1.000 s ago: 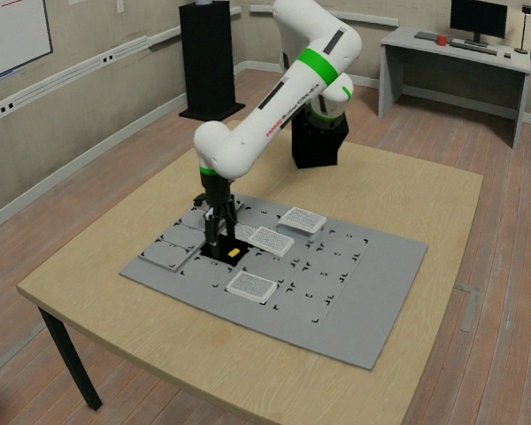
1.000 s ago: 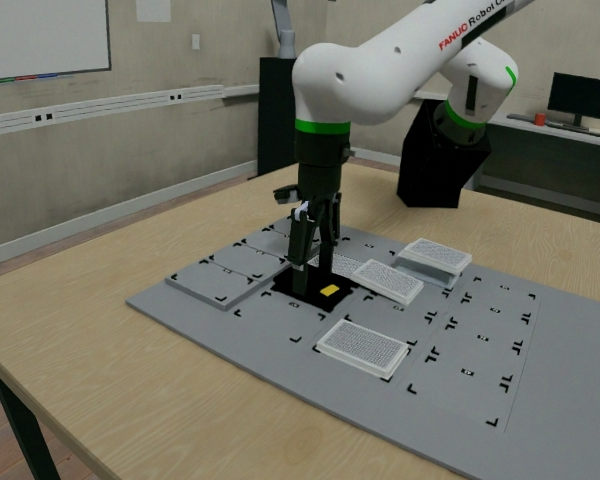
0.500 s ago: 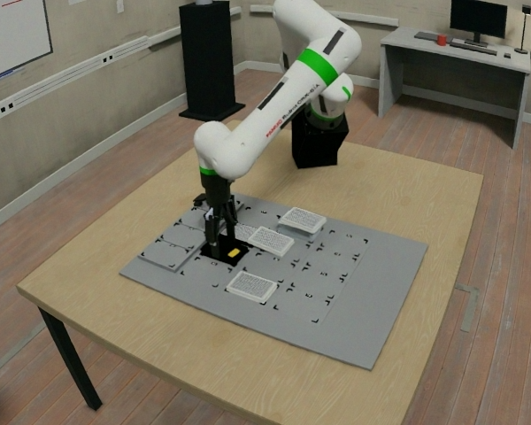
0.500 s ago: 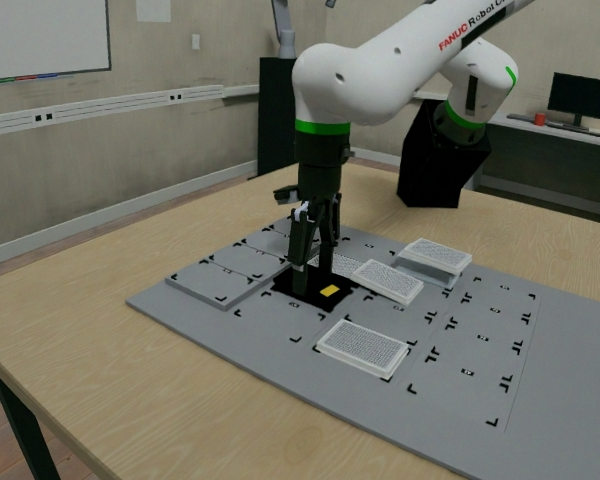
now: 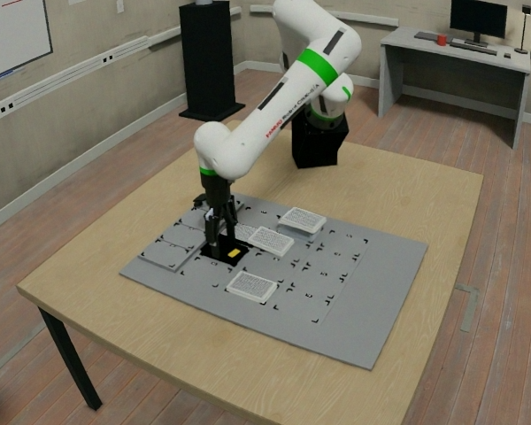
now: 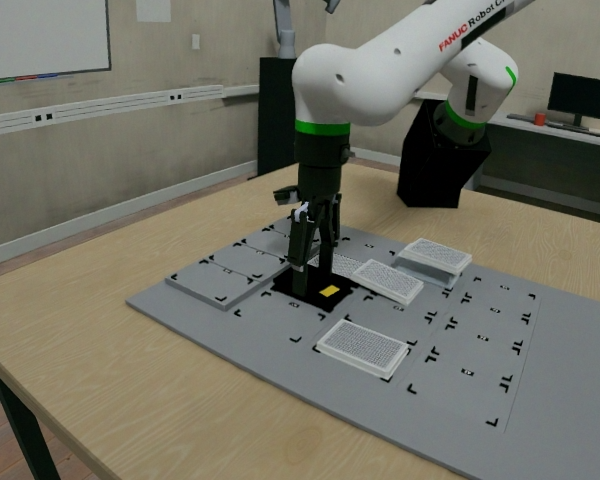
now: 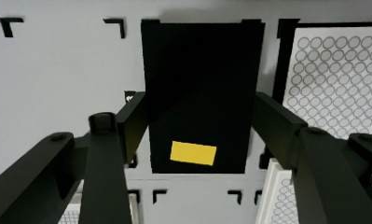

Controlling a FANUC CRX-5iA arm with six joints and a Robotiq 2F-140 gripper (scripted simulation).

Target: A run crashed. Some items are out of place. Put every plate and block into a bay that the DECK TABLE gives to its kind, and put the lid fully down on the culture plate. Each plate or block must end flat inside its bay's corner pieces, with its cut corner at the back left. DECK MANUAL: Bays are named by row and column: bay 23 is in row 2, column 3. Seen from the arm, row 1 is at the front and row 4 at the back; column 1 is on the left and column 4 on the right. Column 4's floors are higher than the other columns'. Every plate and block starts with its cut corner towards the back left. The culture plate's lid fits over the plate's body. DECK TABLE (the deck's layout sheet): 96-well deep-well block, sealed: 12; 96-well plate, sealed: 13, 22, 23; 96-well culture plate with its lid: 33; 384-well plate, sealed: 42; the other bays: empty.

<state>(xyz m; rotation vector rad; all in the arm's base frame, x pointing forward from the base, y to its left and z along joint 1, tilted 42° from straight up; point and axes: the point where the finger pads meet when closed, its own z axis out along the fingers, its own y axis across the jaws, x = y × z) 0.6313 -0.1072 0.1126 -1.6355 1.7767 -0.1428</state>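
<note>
Right now my hand is 20 mm above the lid. From my hand the other things lie so: 384-well plate (100 mm ahead, 170 mm to the left, 30 mm below); then bay label 43 (60 mm ahead, 40 mm below); then 96-well plate (110 mm behind, 10 mm to the right, 30 mm below).
</note>
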